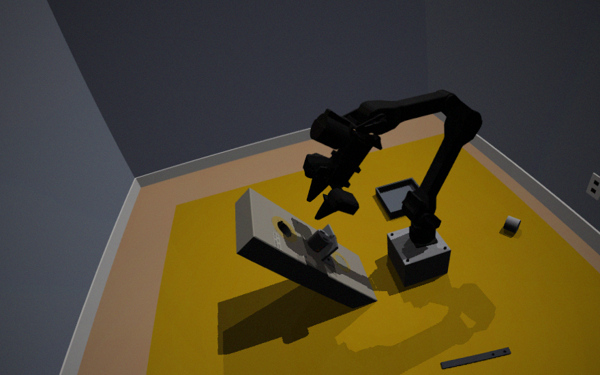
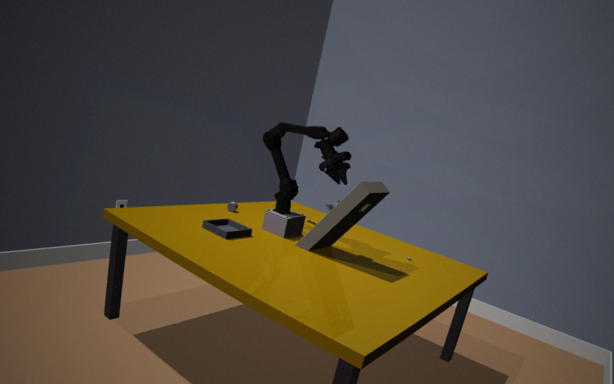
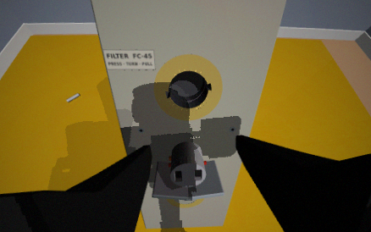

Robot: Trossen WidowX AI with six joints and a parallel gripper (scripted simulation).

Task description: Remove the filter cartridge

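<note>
Right now the round grey filter cartridge is 10 cm below my gripper tip. Also, from my gripper tip: dark tray 32 cm behind, 31 cm to the right, 29 cm below; then beige service panel 4 cm ahead, 12 cm below.
</note>
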